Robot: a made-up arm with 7 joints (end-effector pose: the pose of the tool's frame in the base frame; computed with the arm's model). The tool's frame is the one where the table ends.
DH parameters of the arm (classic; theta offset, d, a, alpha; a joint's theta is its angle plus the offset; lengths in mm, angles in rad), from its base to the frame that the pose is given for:
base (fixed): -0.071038 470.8 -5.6 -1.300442
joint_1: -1.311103 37 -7.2 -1.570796
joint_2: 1.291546 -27.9 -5 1.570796
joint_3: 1.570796 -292 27.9 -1.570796
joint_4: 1.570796 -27 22.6 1.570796
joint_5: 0 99.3 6.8 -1.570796
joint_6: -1.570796 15 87.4 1.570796
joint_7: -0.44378 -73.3 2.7 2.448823
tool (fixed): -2.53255 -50.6 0 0
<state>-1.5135 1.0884 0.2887 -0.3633 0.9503 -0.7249 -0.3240</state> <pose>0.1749 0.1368 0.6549 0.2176 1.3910 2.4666</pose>
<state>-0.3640 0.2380 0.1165 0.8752 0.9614 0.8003 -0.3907</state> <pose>0.1015 0.2266 0.0674 -0.1411 -1.3444 0.4899</pose>
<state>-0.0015 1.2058 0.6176 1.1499 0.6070 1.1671 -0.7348</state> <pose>-0.1220 0.4669 0.3814 1.1370 -1.4153 1.1684</pose>
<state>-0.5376 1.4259 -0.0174 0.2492 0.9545 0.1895 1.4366</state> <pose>0.1913 0.3682 0.4992 -0.1247 1.4713 2.1491</pose>
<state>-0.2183 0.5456 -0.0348 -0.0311 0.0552 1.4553 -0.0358</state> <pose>0.0788 0.2701 0.1178 -0.0362 -1.7589 0.8066</pose>
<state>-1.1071 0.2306 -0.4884 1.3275 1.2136 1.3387 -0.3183</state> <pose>0.3288 0.1399 0.2702 0.3818 -1.5580 -0.3929</pose>
